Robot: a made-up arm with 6 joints.
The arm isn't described. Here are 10 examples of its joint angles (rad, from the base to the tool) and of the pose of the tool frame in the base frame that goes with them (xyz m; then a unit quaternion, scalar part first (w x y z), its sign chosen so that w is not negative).
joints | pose
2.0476 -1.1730 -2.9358 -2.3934 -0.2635 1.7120 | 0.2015 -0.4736 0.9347 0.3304 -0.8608 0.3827 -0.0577
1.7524 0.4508 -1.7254 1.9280 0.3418 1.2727 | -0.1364 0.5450 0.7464 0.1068 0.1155 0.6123 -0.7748
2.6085 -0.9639 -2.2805 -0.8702 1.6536 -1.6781 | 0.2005 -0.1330 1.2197 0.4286 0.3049 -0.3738 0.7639
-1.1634 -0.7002 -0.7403 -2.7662 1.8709 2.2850 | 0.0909 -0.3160 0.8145 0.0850 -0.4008 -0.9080 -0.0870
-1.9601 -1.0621 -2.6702 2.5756 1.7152 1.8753 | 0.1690 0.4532 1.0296 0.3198 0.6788 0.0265 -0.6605
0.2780 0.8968 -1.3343 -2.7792 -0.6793 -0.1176 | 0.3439 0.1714 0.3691 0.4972 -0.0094 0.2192 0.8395
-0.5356 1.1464 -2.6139 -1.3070 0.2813 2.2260 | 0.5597 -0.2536 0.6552 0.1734 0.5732 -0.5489 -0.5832
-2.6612 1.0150 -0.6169 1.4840 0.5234 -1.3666 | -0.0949 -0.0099 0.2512 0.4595 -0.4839 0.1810 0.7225
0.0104 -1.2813 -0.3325 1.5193 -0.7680 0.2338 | 0.1961 0.0106 0.7843 0.1942 -0.7779 0.4177 0.4274
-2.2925 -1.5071 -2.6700 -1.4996 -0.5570 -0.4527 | 0.4224 0.4028 0.7748 0.1134 0.9494 -0.0884 -0.2794
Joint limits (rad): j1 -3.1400..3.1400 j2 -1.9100..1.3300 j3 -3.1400..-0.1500 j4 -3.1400..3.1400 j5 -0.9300..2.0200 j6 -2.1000..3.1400
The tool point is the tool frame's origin. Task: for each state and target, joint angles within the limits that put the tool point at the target. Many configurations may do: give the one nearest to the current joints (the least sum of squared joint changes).
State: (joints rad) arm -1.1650 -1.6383 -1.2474 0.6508 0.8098 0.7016
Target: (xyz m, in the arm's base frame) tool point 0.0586 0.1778 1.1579
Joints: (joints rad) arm -1.7758 -1.1159 -1.8943 0.6754 0.7513 0.8929
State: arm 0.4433 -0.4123 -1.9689 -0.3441 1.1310 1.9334
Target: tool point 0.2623 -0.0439 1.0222
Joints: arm -0.3803 -0.6082 -1.4022 -0.4898 1.2585 1.7490
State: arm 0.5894 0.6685 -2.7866 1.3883 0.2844 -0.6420
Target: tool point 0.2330 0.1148 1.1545
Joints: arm 0.4989 0.5002 -3.1400 1.3967 -0.2743 -0.7515
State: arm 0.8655 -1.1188 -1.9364 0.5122 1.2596 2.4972
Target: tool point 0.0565 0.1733 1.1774
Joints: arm 0.7449 -0.6352 -1.6968 0.5064 1.2627 2.5382
